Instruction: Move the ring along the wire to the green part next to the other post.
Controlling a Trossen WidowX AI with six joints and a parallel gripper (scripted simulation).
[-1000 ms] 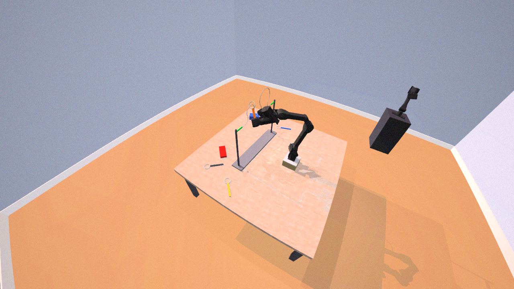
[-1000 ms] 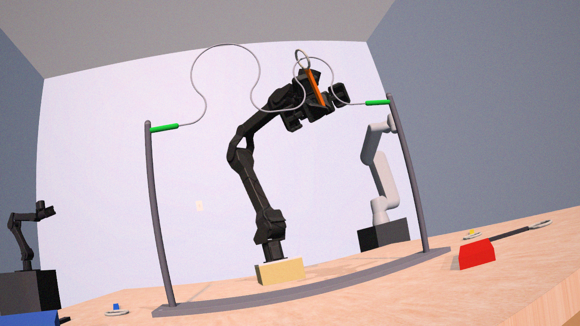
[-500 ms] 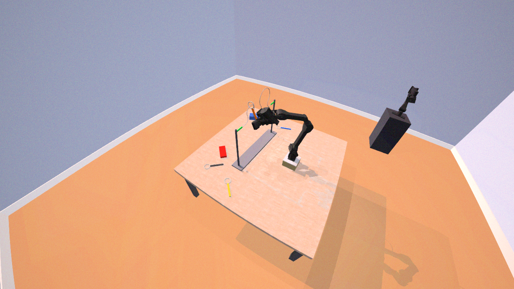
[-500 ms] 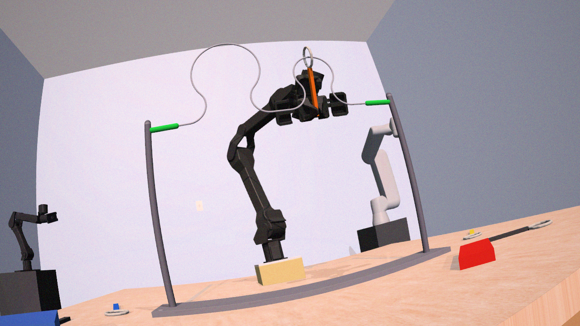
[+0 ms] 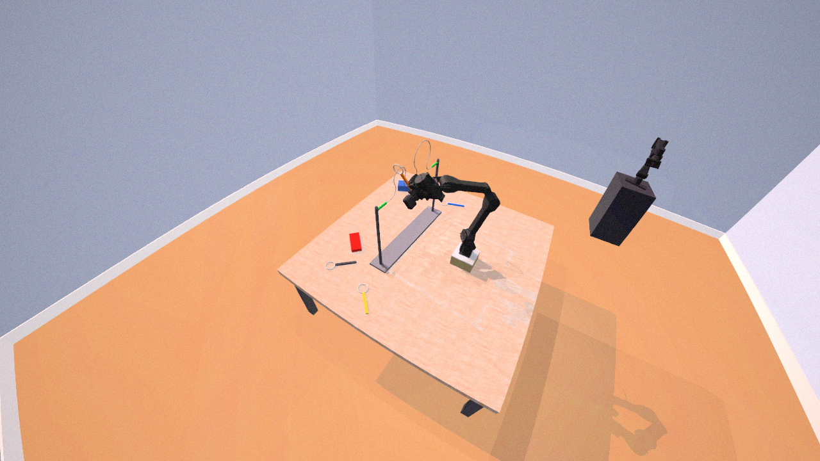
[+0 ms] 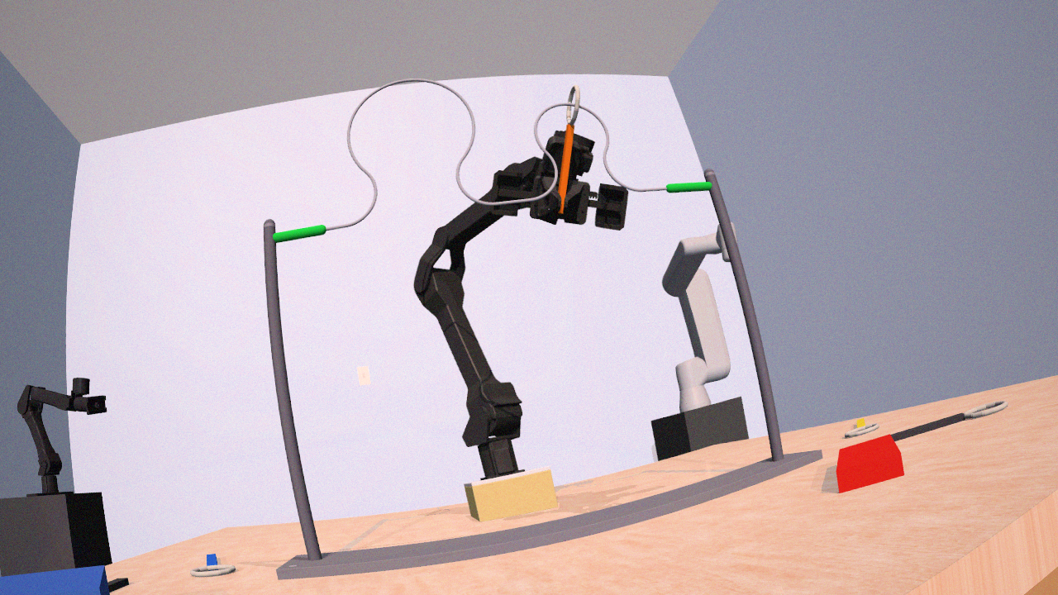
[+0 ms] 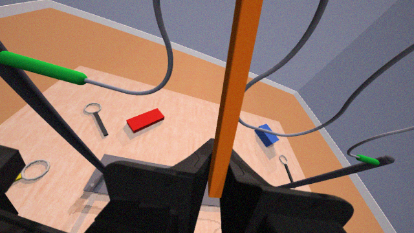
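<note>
The wire rig is 100 mm below my gripper tip, 90 mm to the right of it and 30 mm ahead of it. Round my gripper tip: orange-handled ring (90 mm above, 20 mm to the left, 20 mm ahead); then red block (380 mm below, 280 mm ahead, 130 mm to the left); then yellow-handled ring (410 mm to the left, 390 mm below, 20 mm ahead).
</note>
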